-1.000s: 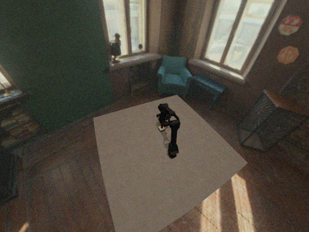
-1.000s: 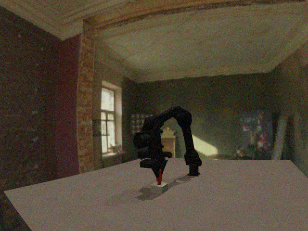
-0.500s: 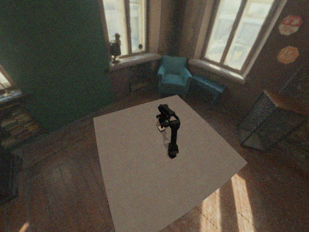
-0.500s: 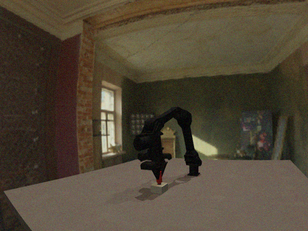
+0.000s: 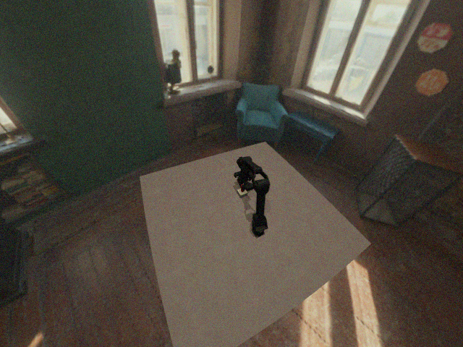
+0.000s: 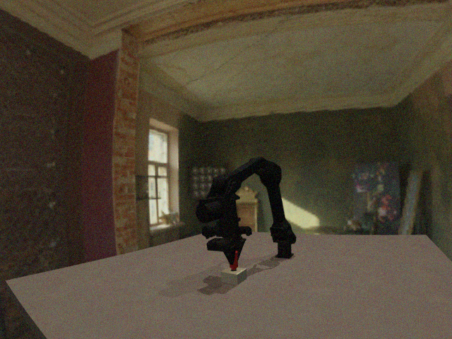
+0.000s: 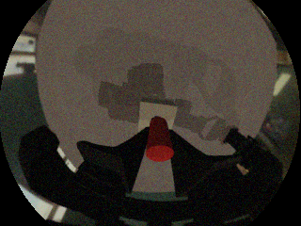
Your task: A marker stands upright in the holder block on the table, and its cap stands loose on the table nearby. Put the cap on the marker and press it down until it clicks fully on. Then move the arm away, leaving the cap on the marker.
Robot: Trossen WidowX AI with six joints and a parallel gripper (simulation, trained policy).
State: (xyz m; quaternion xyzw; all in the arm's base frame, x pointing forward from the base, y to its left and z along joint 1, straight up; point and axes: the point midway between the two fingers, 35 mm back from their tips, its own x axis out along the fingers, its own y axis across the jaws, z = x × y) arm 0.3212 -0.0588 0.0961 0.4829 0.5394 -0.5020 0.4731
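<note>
The red cap lies 1 cm above my gripper tip. Round my gripper tip: holder block: 4 cm below.
</note>
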